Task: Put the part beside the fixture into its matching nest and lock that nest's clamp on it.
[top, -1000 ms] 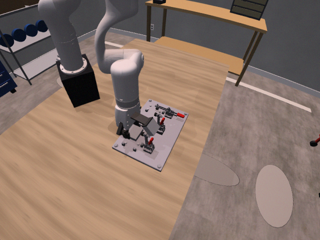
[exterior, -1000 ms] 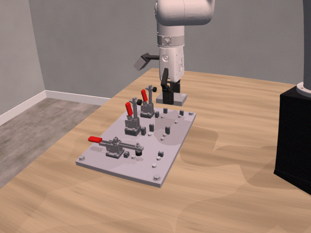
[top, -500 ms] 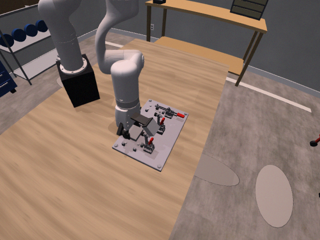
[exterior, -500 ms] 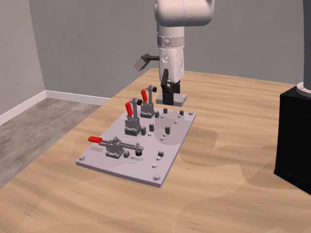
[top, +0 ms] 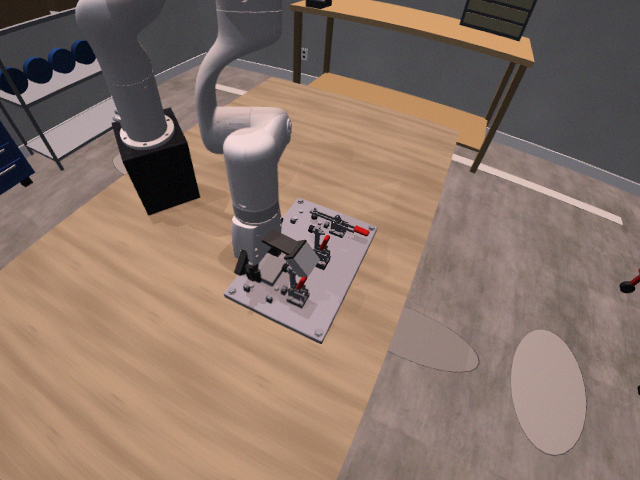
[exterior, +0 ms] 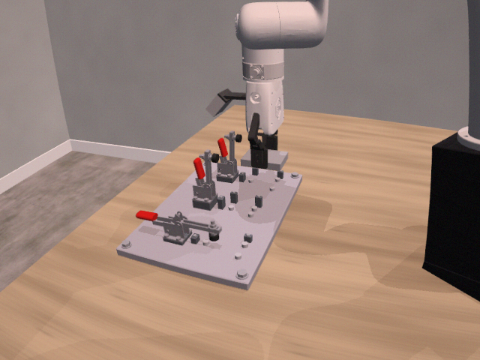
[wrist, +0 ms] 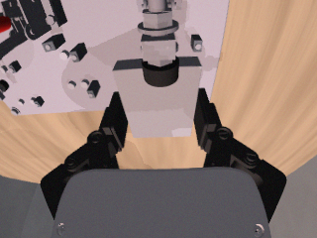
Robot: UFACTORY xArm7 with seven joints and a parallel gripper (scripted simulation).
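Right now the grey fixture plate is 100 mm to the left of my hand, 80 mm below it and 70 mm ahead of it. From my hand the other things lie so: grey part (10 mm below); then clamp (100 mm ahead, 90 mm to the left, 20 mm below).
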